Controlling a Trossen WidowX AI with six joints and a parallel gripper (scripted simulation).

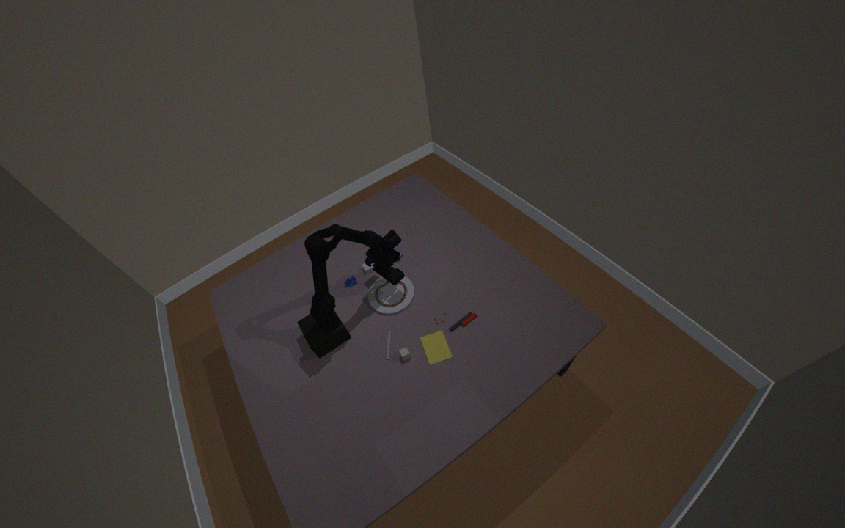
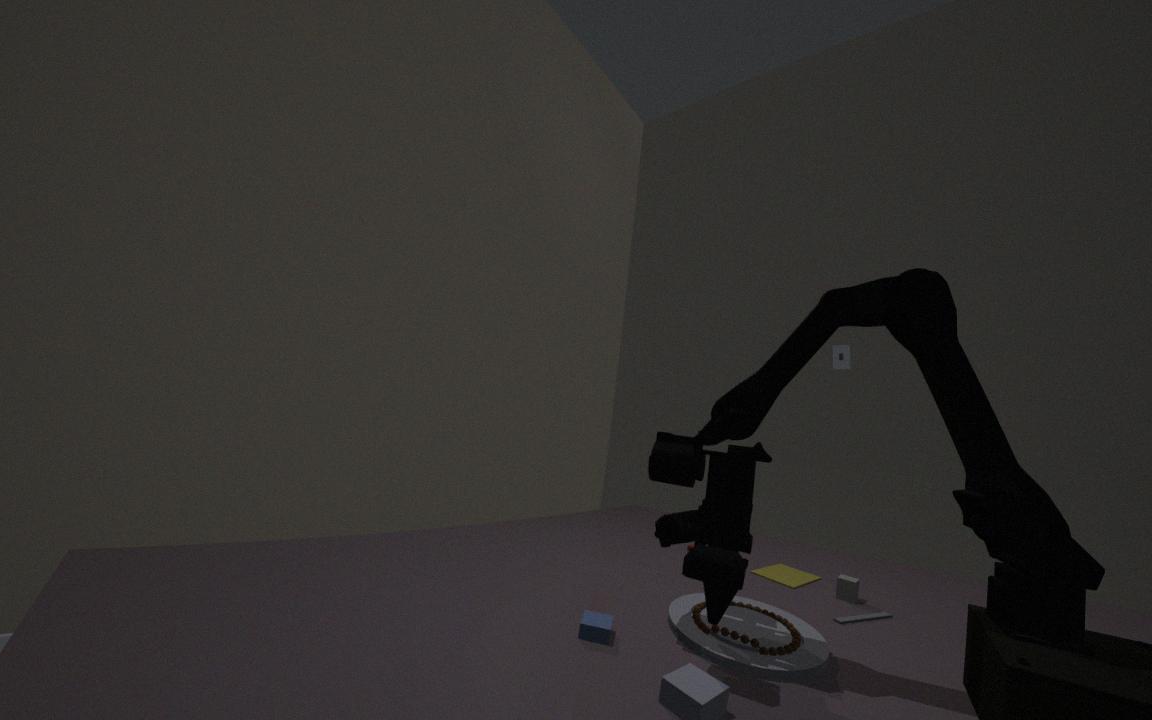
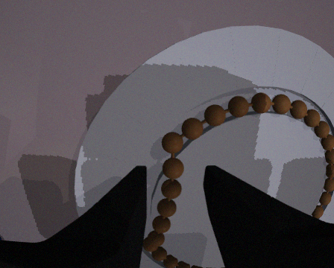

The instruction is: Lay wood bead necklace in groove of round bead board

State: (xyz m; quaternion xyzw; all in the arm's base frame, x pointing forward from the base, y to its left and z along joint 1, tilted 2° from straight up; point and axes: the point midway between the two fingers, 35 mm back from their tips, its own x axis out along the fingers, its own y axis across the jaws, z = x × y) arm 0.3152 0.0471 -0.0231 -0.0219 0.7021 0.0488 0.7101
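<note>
Now: the round bead board 30 mm behind my gripper tip, 50 mm to the right of it and 20 mm below it. Round my gripper tip: grey block (20 mm behind, 140 mm to the left, 20 mm below); blue block (120 mm ahead, 90 mm to the left, 20 mm below); thin stick (180 mm behind, 230 mm to the right, 30 mm below).
</note>
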